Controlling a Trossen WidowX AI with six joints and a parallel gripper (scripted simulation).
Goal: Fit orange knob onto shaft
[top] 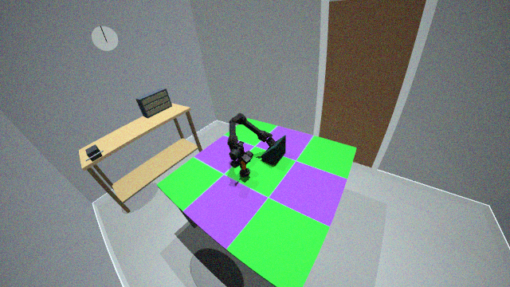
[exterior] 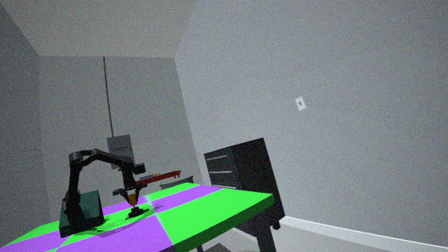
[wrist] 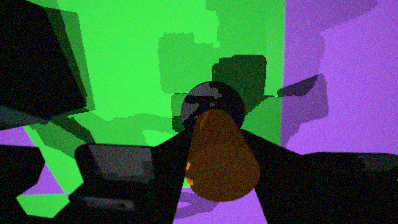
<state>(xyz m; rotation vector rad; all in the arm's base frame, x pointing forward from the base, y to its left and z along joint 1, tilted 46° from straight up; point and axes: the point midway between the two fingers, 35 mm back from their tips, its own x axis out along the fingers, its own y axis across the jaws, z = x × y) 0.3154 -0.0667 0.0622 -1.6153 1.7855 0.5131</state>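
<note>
Right now my gripper tip is 3 cm below the orange knob. From my gripper tip the other things lie so: pedestal: 4 cm below.
</note>
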